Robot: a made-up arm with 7 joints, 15 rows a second.
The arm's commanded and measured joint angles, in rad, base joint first. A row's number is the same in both.
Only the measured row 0 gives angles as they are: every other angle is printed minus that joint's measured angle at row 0.
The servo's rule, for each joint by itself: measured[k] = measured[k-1] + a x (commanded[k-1-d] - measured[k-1]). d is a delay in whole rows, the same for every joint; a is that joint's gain. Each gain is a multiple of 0.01, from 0.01 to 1. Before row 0 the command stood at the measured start. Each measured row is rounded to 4 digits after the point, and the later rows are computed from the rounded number. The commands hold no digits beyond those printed.
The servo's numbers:
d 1
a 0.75 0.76 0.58 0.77 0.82 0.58 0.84
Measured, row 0:
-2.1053 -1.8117 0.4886 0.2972 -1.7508 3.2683 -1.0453
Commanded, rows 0 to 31:
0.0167 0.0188 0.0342 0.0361 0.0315 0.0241 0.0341
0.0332 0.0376 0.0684 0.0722 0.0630 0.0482 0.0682
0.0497 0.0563 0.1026 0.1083 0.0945 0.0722 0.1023
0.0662 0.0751 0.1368 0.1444 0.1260 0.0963 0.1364
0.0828 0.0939 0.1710 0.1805 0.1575 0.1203 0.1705
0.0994 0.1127 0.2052 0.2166 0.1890 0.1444 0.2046
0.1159 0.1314 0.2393 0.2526 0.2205 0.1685 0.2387
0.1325 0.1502 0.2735 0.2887 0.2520 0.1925 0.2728
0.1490 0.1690 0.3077 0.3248 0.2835 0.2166 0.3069
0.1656 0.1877 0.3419 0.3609 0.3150 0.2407 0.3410
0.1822 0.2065 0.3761 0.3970 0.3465 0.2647 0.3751
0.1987 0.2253 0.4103 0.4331 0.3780 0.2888 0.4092
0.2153 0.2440 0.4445 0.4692 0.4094 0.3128 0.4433
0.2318 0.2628 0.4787 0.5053 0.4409 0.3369 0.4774
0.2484 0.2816 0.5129 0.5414 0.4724 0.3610 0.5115
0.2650 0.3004 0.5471 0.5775 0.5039 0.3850 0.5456
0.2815 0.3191 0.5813 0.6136 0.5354 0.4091 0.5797
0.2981 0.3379 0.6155 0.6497 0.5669 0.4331 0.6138
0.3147 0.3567 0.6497 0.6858 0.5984 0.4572 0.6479
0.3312 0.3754 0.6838 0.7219 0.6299 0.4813 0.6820
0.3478 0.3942 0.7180 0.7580 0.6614 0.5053 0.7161
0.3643 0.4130 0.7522 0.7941 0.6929 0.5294 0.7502
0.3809 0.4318 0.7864 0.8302 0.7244 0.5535 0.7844
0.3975 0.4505 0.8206 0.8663 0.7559 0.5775 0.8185
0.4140 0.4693 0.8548 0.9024 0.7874 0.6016 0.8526
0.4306 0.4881 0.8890 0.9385 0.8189 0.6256 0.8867
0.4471 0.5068 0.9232 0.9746 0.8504 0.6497 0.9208
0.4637 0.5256 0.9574 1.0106 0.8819 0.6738 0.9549
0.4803 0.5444 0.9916 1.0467 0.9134 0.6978 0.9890
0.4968 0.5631 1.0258 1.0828 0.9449 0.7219 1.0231
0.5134 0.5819 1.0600 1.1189 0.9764 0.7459 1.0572
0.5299 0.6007 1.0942 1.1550 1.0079 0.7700 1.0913
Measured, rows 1 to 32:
0.0000 0.0000 0.0000 0.0000 0.0000 0.0000 0.0000
0.0125 0.0143 0.0198 0.0278 0.0258 0.0140 0.0286
0.0280 0.0320 0.0480 0.0620 0.0563 0.0338 0.0619
0.0443 0.0505 0.0797 0.0977 0.0876 0.0561 0.0958
0.0607 0.0692 0.1128 0.1337 0.1191 0.0794 0.1299
0.0773 0.0880 0.1466 0.1697 0.1506 0.1031 0.1640
0.0939 0.1068 0.1806 0.2058 0.1821 0.1271 0.1981
0.1104 0.1255 0.2146 0.2418 0.2136 0.1511 0.2322
0.1270 0.1443 0.2488 0.2779 0.2451 0.1751 0.2663
0.1435 0.1631 0.2830 0.3140 0.2766 0.1992 0.3004
0.1601 0.1818 0.3172 0.3501 0.3081 0.2233 0.3345
0.1767 0.2006 0.3514 0.3862 0.3396 0.2473 0.3686
0.1932 0.2194 0.3856 0.4223 0.3711 0.2714 0.4027
0.2098 0.2381 0.4198 0.4584 0.4025 0.2954 0.4368
0.2263 0.2569 0.4540 0.4945 0.4340 0.3195 0.4709
0.2429 0.2757 0.4882 0.5306 0.4655 0.3436 0.5050
0.2595 0.2945 0.5224 0.5667 0.4970 0.3676 0.5391
0.2760 0.3132 0.5566 0.6028 0.5285 0.3917 0.5732
0.2926 0.3320 0.5908 0.6389 0.5600 0.4157 0.6073
0.3092 0.3508 0.6250 0.6750 0.5915 0.4398 0.6414
0.3257 0.3695 0.6591 0.7111 0.6230 0.4639 0.6755
0.3423 0.3883 0.6933 0.7472 0.6545 0.4879 0.7096
0.3588 0.4071 0.7275 0.7833 0.6860 0.5120 0.7437
0.3754 0.4259 0.7617 0.8194 0.7175 0.5361 0.7779
0.3920 0.4446 0.7959 0.8555 0.7490 0.5601 0.8120
0.4085 0.4634 0.8301 0.8916 0.7805 0.5842 0.8461
0.4251 0.4822 0.8643 0.9277 0.8120 0.6082 0.8802
0.4416 0.5009 0.8985 0.9638 0.8435 0.6323 0.9143
0.4582 0.5197 0.9327 0.9998 0.8750 0.6564 0.9484
0.4748 0.5385 0.9669 1.0359 0.9065 0.6804 0.9825
0.4913 0.5572 1.0011 1.0720 0.9380 0.7045 1.0166
0.5079 0.5760 1.0353 1.1081 0.9695 0.7285 1.0507

